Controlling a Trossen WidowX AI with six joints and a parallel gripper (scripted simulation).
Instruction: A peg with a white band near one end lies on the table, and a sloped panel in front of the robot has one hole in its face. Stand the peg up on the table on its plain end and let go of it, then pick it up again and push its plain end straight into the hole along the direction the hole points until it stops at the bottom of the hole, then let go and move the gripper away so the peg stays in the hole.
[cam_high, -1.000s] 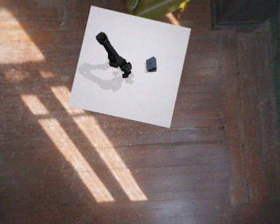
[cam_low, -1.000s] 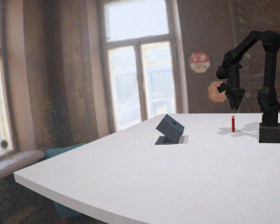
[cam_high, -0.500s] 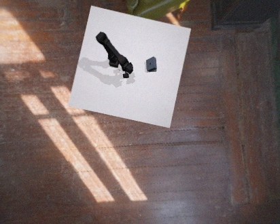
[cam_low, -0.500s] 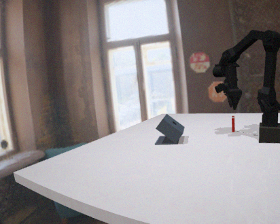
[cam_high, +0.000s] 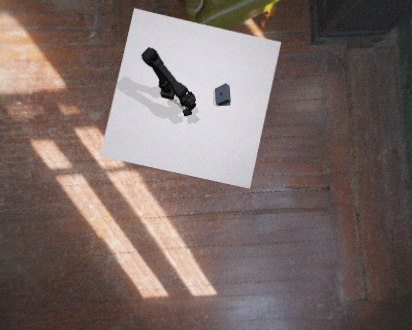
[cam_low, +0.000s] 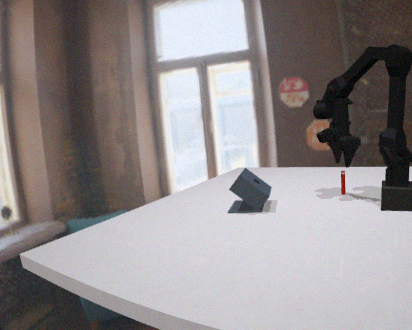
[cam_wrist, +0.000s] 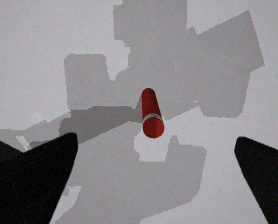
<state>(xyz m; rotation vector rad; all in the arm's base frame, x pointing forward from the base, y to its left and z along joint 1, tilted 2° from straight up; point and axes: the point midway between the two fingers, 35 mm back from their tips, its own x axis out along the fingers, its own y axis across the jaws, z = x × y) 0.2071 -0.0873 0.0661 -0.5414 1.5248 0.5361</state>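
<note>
My gripper tip is now 40 mm above the peg. The rest, counted from my gripper tip: panel (230 mm ahead, 230 mm to the left, 40 mm below).
</note>
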